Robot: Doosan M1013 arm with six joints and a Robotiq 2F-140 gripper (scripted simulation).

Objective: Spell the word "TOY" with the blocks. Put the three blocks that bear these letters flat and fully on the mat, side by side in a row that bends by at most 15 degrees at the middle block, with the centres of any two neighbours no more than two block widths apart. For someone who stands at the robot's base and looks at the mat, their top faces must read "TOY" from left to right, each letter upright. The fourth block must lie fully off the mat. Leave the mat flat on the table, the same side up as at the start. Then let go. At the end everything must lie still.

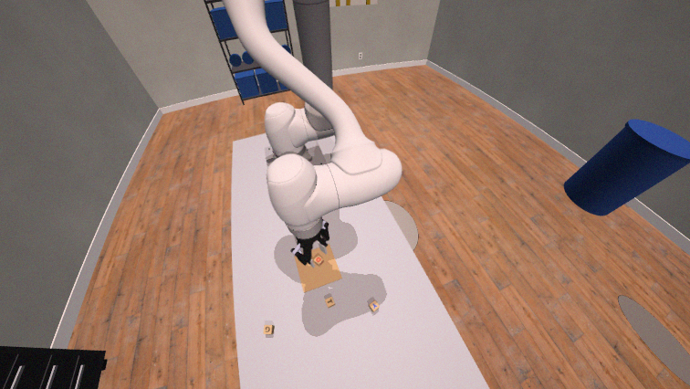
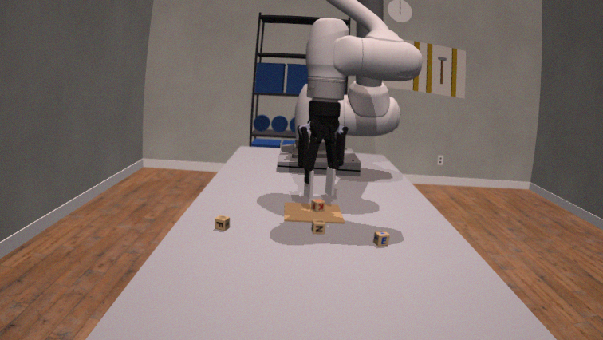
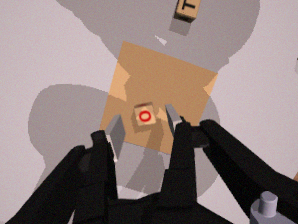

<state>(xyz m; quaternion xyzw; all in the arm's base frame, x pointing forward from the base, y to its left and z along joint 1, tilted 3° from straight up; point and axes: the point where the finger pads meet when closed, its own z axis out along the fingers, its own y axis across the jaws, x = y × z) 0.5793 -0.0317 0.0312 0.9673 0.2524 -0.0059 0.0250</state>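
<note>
My hand is 7 cm above the tan mat, 2 cm short of it and 1 cm to the left of it. The rest, counted from my hand: T block: 15 cm ahead, 6 cm below, 1 cm to the right.
</note>
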